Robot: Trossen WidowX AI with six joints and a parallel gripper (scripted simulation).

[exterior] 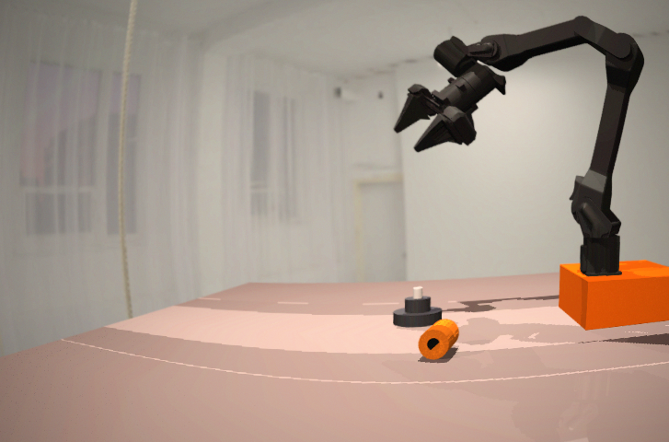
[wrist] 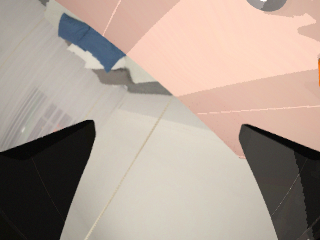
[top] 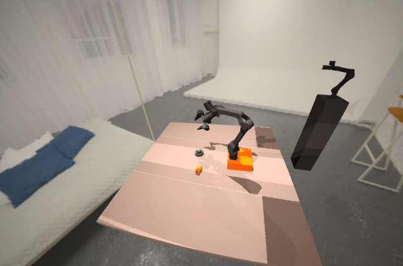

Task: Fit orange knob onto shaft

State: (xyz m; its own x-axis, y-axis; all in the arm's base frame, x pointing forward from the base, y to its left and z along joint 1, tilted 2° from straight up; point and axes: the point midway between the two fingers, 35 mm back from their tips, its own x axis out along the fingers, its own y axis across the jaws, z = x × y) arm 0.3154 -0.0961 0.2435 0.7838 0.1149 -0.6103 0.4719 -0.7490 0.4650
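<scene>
Now: the orange knob 29 cm below my gripper tip, 21 cm to the left of it and 7 cm behind it. From my gripper tip the other things lie so: dark round pedestal (28 cm below, 2 cm to the left, 2 cm behind).
</scene>
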